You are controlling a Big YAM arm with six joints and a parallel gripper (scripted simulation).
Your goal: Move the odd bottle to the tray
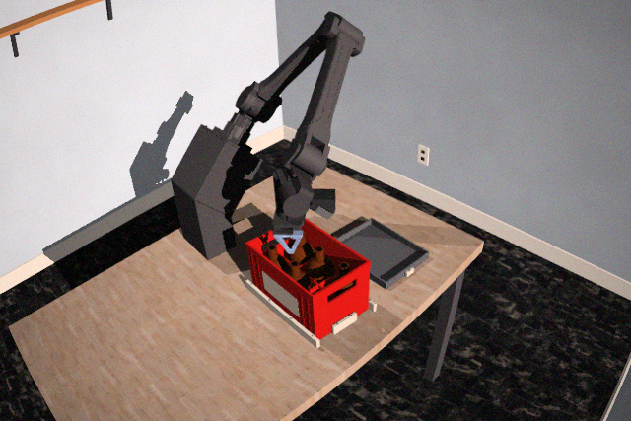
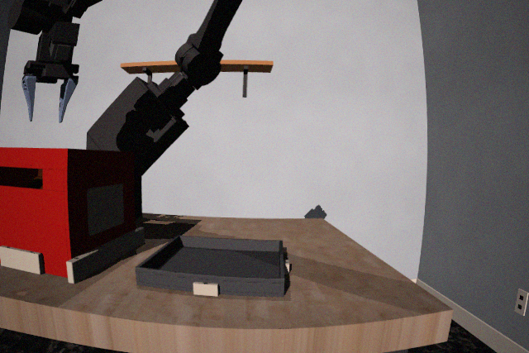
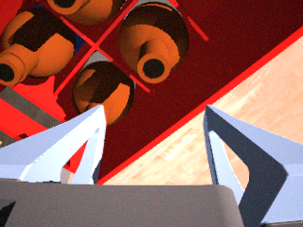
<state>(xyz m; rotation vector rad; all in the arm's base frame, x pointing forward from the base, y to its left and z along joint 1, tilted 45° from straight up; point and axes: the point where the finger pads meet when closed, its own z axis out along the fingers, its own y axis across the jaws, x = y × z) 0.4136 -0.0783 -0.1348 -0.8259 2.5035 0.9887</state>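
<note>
My gripper is now 4 cm to the right of the red crate and 15 cm above it. Round my hand: dark grey tray: 2 cm ahead, 32 cm to the left, 22 cm below.
</note>
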